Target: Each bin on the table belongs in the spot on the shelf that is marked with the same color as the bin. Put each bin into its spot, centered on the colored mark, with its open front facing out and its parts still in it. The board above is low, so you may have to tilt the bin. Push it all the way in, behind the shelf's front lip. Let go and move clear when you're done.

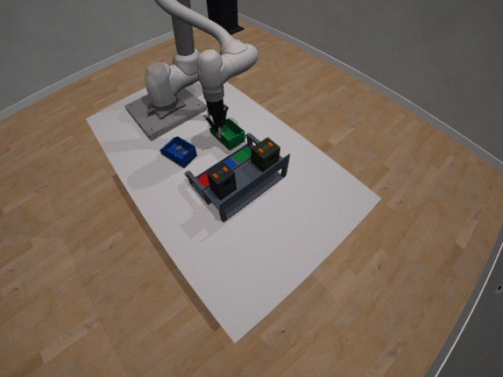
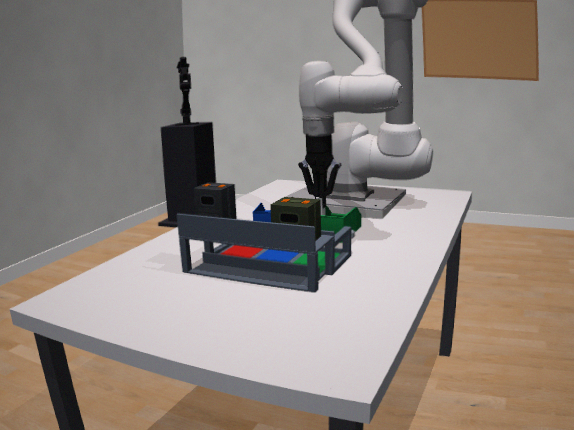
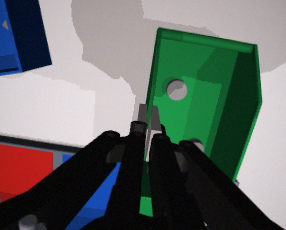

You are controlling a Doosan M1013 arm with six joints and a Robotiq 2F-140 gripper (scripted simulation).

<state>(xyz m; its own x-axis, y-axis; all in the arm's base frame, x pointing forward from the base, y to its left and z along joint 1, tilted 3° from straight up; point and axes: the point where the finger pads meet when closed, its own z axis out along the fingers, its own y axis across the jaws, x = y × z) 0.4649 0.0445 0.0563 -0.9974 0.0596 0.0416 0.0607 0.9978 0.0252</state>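
The green bin lies 5 cm to the left of my hand and 4 cm below it. The rest, counted from my hand: blue bin 20 cm to the right, 11 cm behind, 7 cm below; red mark 19 cm to the right, 18 cm ahead, 10 cm below; blue mark 18 cm ahead, 10 cm below, 8 cm to the right.
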